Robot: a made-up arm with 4 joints.
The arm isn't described. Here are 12 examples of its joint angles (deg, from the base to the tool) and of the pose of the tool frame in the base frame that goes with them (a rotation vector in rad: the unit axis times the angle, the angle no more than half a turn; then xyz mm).
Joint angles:
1: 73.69 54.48 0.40 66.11
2: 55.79 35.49 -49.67 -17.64
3: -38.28 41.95 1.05 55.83
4: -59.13 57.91 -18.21 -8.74
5: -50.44 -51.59 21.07 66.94
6: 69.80 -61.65 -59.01 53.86
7: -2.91 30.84 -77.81 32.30
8: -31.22 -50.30 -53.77 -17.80
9: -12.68 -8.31 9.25 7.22
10: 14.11 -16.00 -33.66 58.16
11: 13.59 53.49 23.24 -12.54
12: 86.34 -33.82 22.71 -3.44
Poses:
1: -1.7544 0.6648 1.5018 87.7 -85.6 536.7
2: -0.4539 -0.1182 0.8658 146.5 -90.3 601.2
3: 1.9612 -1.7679 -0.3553 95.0 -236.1 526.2
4: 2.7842 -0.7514 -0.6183 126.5 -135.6 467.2
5: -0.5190 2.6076 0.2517 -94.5 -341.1 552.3
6: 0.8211 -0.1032 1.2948 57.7 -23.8 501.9
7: -1.2732 0.4254 1.8501 71.8 -50.5 454.2
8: -0.6827 0.6454 -0.2162 51.5 -354.3 547.3
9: -1.6968 1.5429 0.1823 96.0 -287.5 545.6
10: -0.8287 1.0345 1.6402 47.1 -148.5 415.0
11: -2.3911 0.3335 0.0422 119.5 -75.4 627.3
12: -0.0640 1.1219 1.1071 36.0 -110.0 401.4
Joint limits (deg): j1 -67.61..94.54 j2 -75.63..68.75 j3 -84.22..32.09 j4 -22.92..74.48
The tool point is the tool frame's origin. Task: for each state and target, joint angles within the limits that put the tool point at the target. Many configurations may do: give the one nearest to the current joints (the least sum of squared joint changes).
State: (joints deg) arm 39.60 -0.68 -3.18 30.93
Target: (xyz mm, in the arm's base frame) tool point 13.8 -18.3 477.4
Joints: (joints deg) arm 77.09 -19.49 -14.80 63.90
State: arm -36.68 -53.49 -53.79 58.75
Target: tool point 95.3 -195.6 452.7
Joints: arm -11.55 -31.83 -63.65 38.86
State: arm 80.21 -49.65 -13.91 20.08
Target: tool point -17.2 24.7 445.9
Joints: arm 94.32 -75.63 -36.90 -3.51
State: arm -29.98 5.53 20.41 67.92
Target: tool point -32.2 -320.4 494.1
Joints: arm -23.33 -26.91 13.64 63.83
